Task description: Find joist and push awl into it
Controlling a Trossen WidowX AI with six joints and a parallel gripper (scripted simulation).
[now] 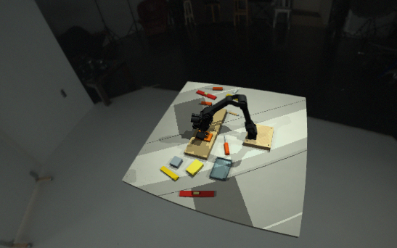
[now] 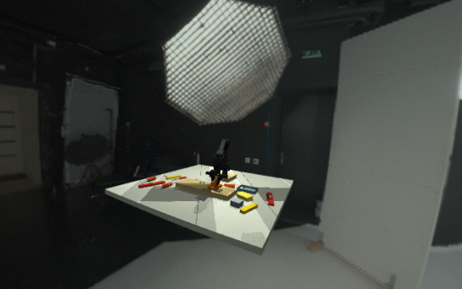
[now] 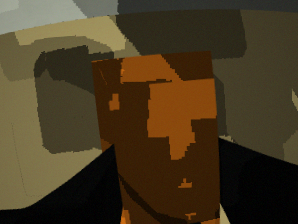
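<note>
Right now the blue-grey tray is 190 mm behind my gripper tip, 240 mm to the left of it and 50 mm below it. Round my gripper tip: stud finder: 20 mm behind, 20 mm above; then yellow block: 260 mm to the left, 50 mm below; then grey block: 150 mm ahead, 240 mm to the left, 50 mm below.
</note>
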